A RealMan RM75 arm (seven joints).
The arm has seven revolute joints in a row. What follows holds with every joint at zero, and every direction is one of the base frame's.
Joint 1 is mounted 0.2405 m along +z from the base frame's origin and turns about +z.
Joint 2 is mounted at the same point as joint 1 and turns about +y.
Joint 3 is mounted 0.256 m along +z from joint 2 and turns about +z.
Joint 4 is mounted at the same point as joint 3 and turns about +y.
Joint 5 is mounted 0.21 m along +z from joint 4 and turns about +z.
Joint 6 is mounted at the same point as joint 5 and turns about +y.
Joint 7 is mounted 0.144 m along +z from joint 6 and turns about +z.
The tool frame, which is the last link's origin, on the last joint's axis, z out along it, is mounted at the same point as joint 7; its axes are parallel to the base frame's.
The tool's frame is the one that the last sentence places.
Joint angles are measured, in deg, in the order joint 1, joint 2, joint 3, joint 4, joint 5, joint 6, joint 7. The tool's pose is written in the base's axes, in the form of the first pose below.
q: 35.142 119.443 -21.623 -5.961 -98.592 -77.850 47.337
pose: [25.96, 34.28, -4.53, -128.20, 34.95, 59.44]
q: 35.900 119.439 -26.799 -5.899 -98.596 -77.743 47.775
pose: [25.35, 33.89, -5.57, -134.05, 33.29, 57.69]
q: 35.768 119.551 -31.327 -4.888 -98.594 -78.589 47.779
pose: [25.09, 32.73, -6.75, -139.17, 32.87, 57.08]
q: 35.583 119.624 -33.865 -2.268 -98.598 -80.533 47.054
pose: [24.72, 31.21, -7.86, -142.68, 33.59, 59.05]
